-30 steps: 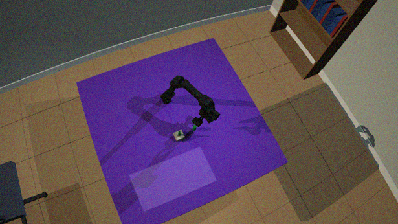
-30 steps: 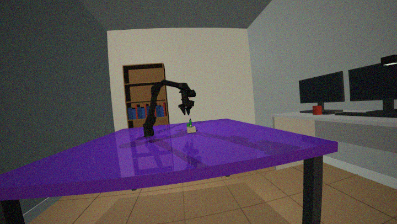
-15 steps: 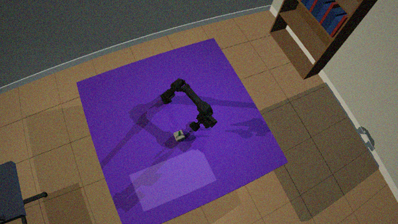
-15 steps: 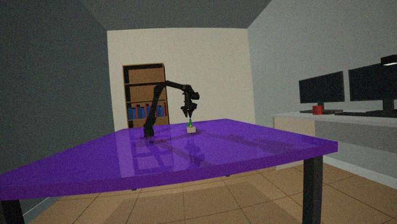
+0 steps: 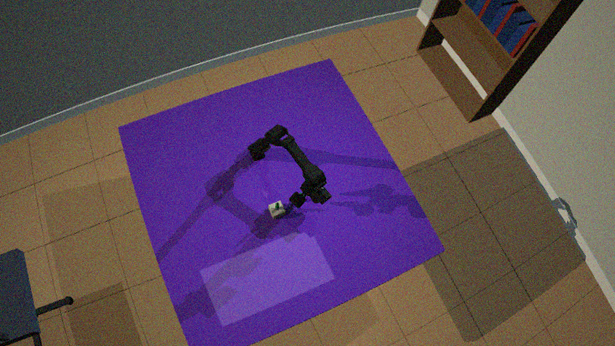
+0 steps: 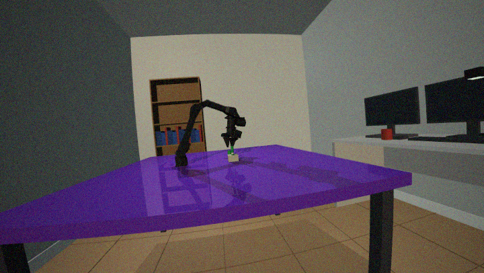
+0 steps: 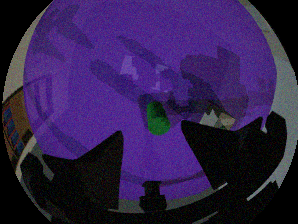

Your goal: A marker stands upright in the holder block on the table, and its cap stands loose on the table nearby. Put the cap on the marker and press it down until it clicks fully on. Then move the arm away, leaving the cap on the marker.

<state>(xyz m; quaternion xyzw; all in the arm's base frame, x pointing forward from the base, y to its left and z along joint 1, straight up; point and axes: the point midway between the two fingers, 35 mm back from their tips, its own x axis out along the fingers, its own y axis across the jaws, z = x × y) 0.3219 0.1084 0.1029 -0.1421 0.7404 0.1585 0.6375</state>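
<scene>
The green cap lies 10 mm behind my gripper tip, 10 mm to the right of it and 40 mm below it. From my gripper tip the other things lie so: white holder block (10 mm ahead, 140 mm to the right, 50 mm below).
</scene>
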